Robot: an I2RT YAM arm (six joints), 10 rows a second.
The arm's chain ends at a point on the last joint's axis. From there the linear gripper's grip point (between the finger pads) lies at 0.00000 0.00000 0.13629 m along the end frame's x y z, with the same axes.
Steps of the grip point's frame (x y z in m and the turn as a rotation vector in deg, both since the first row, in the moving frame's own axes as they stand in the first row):
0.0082, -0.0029, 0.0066, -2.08, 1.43, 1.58
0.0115, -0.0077, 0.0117, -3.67, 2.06, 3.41
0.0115, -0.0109, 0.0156, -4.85, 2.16, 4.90
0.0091, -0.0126, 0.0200, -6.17, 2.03, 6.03
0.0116, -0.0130, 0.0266, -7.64, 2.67, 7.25
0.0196, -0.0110, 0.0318, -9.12, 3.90, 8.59
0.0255, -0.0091, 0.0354, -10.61, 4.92, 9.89
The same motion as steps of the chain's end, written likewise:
0.0049, -0.0079, 0.0067, -2.08, 1.43, 1.58
0.0069, -0.0166, 0.0121, -3.67, 2.06, 3.41
0.0069, -0.0226, 0.0162, -4.85, 2.16, 4.90
0.0051, -0.0275, 0.0209, -6.17, 2.03, 6.03
0.0064, -0.0315, 0.0280, -7.64, 2.67, 7.25
0.0120, -0.0332, 0.0338, -9.12, 3.90, 8.59
0.0161, -0.0350, 0.0382, -10.61, 4.92, 9.89

